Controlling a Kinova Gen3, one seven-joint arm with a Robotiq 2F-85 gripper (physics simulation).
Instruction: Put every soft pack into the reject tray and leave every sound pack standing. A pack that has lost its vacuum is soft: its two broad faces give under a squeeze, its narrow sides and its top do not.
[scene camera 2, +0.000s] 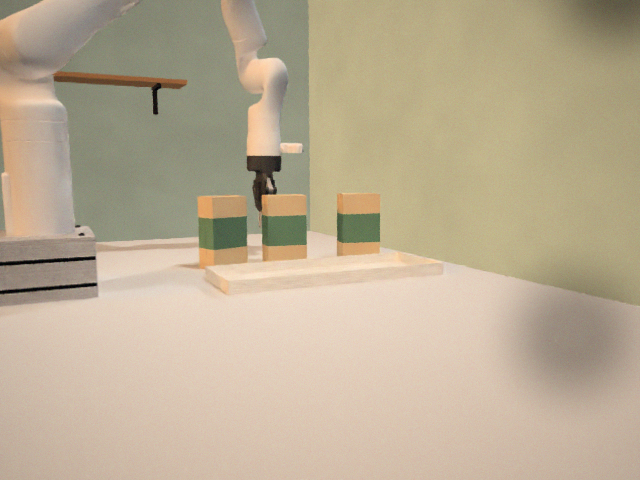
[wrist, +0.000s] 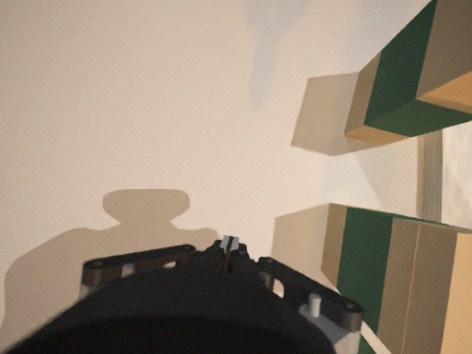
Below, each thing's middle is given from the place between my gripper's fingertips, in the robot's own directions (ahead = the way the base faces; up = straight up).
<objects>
I see the pale reject tray (scene camera 2: 232, 279) 50 mm ahead of my hand, 290 mm to the right of it and 50 mm below it.
</objects>
